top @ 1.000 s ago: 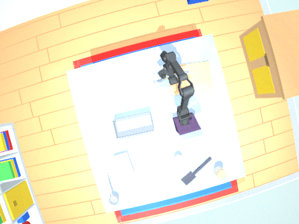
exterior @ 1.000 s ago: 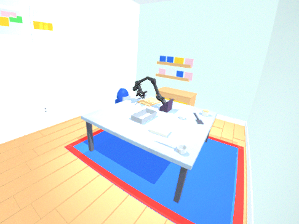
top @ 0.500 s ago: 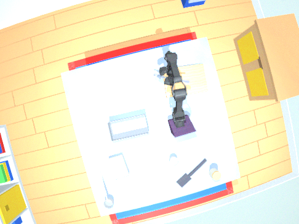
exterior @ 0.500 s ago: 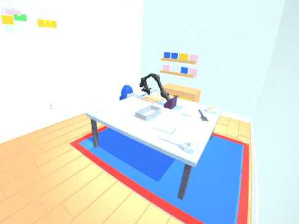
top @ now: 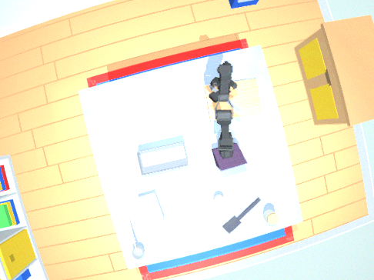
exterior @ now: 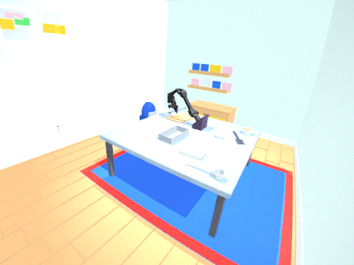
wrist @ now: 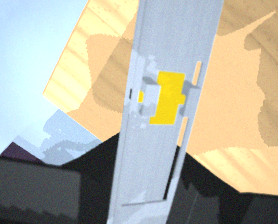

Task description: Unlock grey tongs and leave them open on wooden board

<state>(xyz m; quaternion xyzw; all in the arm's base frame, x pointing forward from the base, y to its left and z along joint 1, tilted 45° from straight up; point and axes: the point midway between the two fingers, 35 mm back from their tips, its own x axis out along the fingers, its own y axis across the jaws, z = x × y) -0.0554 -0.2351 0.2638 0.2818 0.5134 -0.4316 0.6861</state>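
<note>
Right now the yellow lock piece is 50 mm to the right of my gripper tip, 20 mm above it and 10 mm ahead of it. The rest, counted from my gripper tip: roasting tin 450 mm ahead, 280 mm to the left, 50 mm below; then dark spatula 800 mm to the left, 80 mm below, 40 mm ahead; then wooden board 100 mm behind, 80 mm below, 10 mm to the left.
</note>
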